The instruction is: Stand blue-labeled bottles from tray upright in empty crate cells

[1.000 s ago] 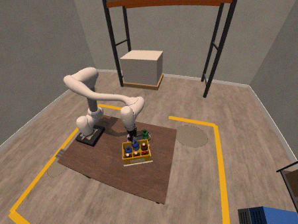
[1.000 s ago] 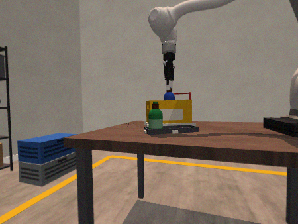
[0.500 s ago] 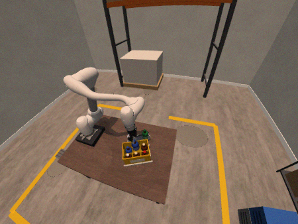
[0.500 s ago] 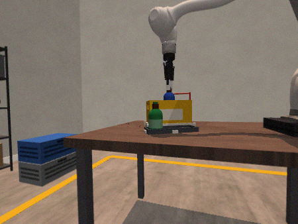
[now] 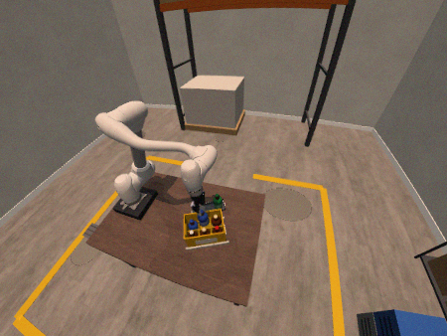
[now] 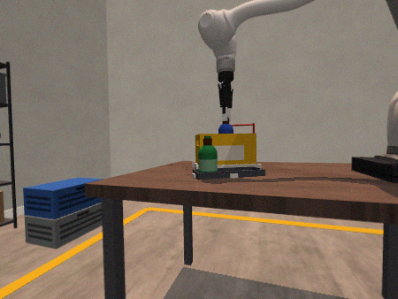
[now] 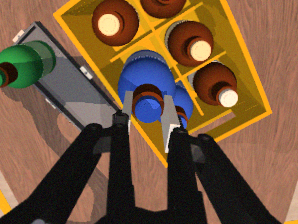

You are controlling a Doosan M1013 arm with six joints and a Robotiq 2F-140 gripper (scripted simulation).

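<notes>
My hand is 190 mm above the yellow crate, 40 mm to the left of it and 20 mm short of it. The rest, counted from my hand: green-labeled bottle (220 mm to the left, 190 mm below, 20 mm ahead); then tray (260 mm below, 170 mm to the left, 50 mm behind).
</notes>
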